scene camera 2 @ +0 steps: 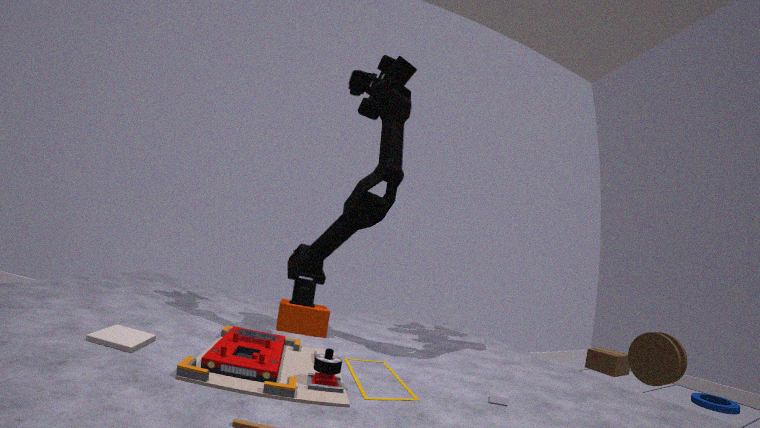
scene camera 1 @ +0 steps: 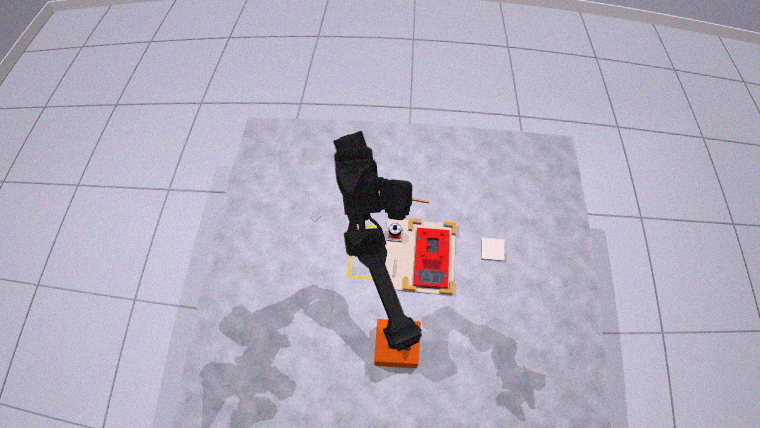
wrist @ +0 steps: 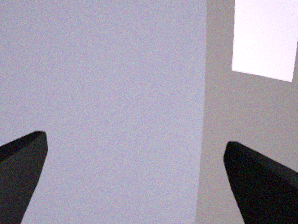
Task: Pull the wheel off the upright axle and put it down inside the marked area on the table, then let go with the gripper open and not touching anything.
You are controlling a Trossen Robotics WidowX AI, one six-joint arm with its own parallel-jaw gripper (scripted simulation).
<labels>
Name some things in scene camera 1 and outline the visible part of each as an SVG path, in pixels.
The gripper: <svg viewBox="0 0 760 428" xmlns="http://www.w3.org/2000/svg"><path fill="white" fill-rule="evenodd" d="M339 149L333 155L336 179L342 187L345 215L350 215L352 230L344 233L346 254L349 256L378 255L382 251L381 231L377 228L366 229L364 216L385 210L385 213L388 213L389 219L405 219L406 215L409 215L410 206L412 205L412 184L405 180L388 180L383 177L370 178L373 177L374 163L372 149L369 147Z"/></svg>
A red car body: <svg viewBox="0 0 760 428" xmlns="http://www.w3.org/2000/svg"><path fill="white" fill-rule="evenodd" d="M417 228L413 286L448 289L449 230Z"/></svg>
</labels>
